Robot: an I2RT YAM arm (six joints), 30 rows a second.
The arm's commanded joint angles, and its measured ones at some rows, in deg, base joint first. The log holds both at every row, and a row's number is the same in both.
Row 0, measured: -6.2 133.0 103.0 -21.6 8.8 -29.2
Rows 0 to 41, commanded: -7.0 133.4 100.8 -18.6 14.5 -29.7; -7.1 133.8 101.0 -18.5 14.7 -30.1; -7.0 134.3 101.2 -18.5 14.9 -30.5; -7.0 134.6 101.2 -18.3 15.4 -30.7; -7.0 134.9 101.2 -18.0 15.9 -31.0; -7.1 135.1 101.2 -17.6 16.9 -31.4; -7.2 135.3 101.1 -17.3 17.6 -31.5; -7.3 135.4 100.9 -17.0 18.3 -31.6; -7.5 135.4 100.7 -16.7 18.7 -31.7; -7.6 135.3 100.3 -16.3 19.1 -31.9; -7.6 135.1 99.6 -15.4 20.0 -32.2; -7.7 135.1 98.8 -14.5 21.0 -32.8; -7.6 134.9 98.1 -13.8 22.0 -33.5; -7.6 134.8 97.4 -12.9 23.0 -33.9; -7.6 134.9 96.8 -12.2 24.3 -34.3; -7.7 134.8 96.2 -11.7 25.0 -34.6; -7.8 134.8 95.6 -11.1 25.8 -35.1; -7.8 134.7 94.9 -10.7 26.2 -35.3; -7.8 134.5 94.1 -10.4 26.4 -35.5; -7.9 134.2 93.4 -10.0 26.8 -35.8; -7.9 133.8 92.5 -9.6 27.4 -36.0; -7.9 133.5 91.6 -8.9 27.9 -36.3; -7.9 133.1 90.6 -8.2 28.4 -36.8; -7.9 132.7 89.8 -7.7 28.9 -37.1; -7.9 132.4 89.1 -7.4 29.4 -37.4; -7.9 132.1 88.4 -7.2 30.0 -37.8; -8.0 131.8 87.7 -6.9 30.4 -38.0; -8.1 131.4 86.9 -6.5 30.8 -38.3; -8.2 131.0 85.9 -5.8 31.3 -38.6; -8.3 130.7 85.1 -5.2 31.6 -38.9; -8.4 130.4 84.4 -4.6 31.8 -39.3; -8.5 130.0 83.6 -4.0 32.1 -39.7; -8.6 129.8 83.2 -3.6 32.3 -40.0; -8.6 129.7 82.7 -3.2 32.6 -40.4; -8.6 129.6 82.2 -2.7 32.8 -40.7; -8.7 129.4 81.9 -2.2 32.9 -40.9; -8.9 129.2 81.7 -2.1 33.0 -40.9; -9.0 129.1 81.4 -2.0 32.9 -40.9; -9.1 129.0 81.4 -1.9 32.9 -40.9; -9.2 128.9 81.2 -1.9 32.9 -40.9; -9.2 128.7 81.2 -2.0 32.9 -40.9; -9.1 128.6 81.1 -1.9 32.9 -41.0
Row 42, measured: -7.9 127.8 83.6 3.9 32.0 -39.7
